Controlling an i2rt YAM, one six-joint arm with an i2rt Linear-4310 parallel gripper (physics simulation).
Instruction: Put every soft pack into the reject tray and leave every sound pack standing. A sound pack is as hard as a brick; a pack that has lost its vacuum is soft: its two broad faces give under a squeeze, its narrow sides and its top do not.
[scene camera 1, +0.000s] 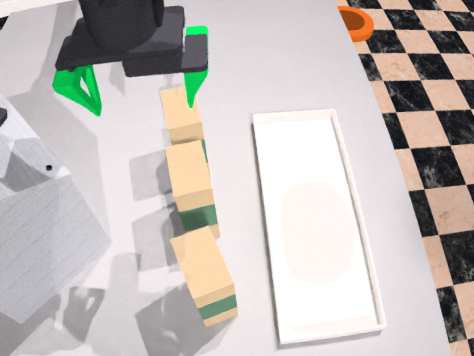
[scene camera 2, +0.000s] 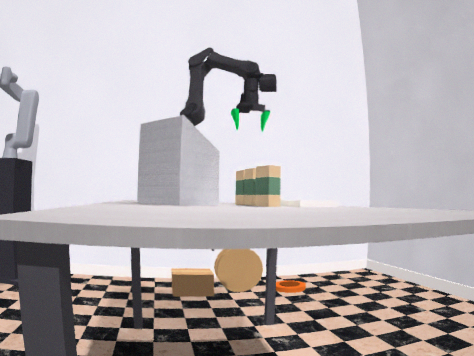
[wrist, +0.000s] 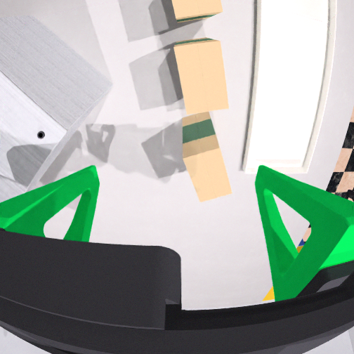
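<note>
Three tan packs with green bands stand upright in a row. The near pack is turned slightly. The middle pack and the far pack stand beyond it; the far one is cut off in the wrist view. Their looks do not show which are soft. The white reject tray lies to their right and is empty. My gripper is open and empty, high above the packs, touching none.
A grey pedestal carrying the arm stands left of the row. The table's right edge runs beyond the tray. An orange ring lies on the floor. A tan box and a round tan object show below the table.
</note>
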